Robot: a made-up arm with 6 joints.
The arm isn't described. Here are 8 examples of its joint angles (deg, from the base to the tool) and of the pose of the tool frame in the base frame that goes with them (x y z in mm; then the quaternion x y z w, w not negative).
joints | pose
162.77 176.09 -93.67 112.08 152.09 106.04 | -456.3 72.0 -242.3 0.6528 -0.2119 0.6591 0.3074
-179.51 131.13 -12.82 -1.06 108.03 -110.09 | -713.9 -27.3 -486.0 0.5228 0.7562 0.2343 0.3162
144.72 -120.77 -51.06 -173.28 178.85 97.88 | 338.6 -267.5 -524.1 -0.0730 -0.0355 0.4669 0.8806
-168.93 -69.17 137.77 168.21 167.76 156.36 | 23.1 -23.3 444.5 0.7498 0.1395 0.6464 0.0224
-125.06 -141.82 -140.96 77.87 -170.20 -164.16 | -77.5 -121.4 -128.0 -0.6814 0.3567 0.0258 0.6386
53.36 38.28 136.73 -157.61 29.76 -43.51 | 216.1 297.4 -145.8 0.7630 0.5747 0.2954 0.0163
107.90 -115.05 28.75 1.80 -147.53 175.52 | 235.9 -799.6 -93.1 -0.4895 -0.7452 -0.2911 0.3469
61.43 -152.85 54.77 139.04 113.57 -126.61 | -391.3 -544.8 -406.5 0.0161 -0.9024 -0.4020 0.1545
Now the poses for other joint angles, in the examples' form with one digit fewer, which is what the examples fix.
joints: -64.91 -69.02 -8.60 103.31 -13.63 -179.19
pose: -428 914 409 0.147 -0.590 -0.721 0.334
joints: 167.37 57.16 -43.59 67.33 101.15 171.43
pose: -532 3 831 0.359 -0.714 0.311 0.515
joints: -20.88 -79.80 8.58 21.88 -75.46 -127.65
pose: -915 335 284 0.759 -0.555 -0.220 0.259
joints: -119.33 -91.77 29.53 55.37 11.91 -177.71
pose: 513 832 402 0.061 0.465 0.735 0.490
